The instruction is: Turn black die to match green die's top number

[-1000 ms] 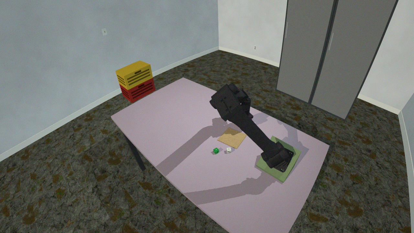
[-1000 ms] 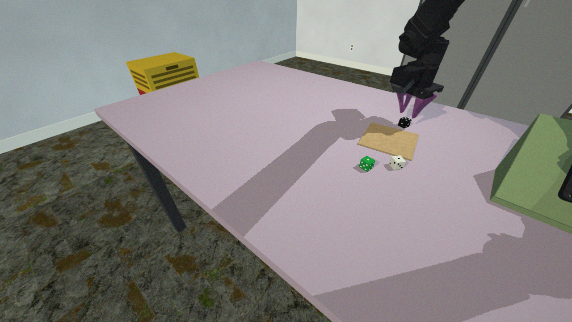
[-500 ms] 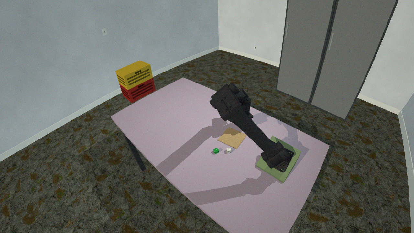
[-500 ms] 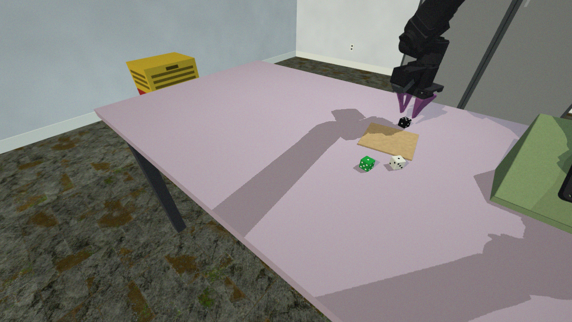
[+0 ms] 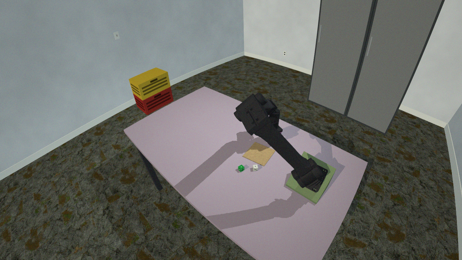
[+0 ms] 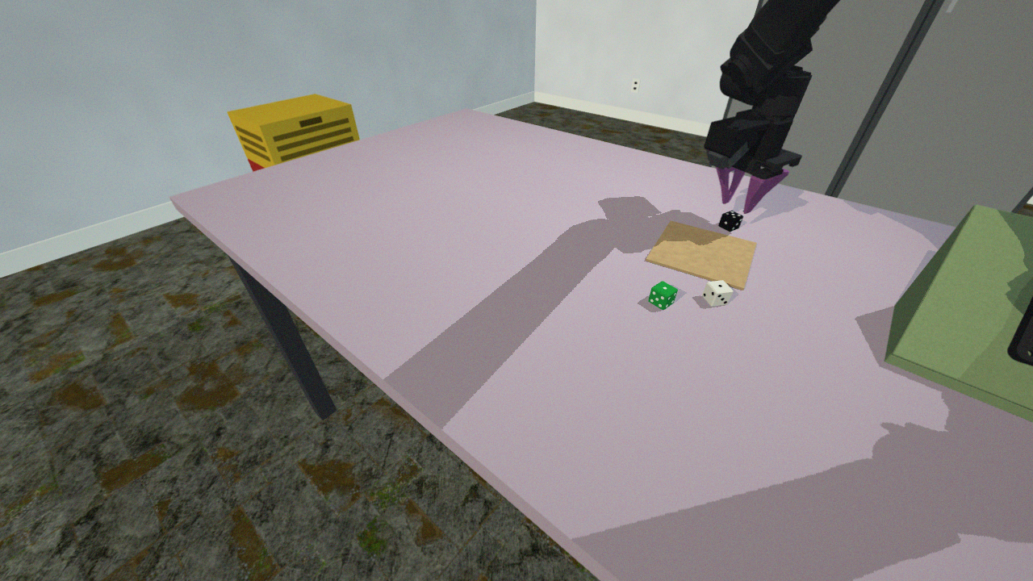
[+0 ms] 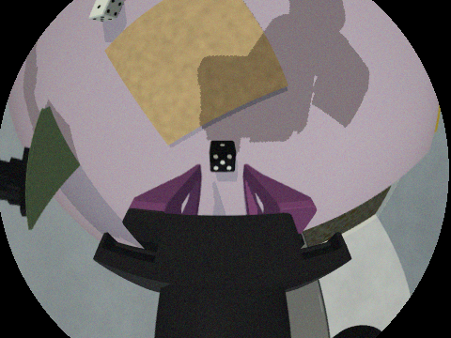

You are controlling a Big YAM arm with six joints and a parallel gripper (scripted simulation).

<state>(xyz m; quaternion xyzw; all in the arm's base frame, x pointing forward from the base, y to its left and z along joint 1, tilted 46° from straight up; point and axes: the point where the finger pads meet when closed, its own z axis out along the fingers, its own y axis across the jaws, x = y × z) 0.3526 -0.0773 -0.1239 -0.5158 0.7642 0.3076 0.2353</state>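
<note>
The black die is 30 mm below my hand. Also, from my hand: green die: 10 mm ahead, 270 mm to the left, 30 mm below; white die: 40 mm behind, 220 mm to the left, 30 mm below; tan mat: 10 mm ahead, 110 mm to the left, 40 mm below.
</note>
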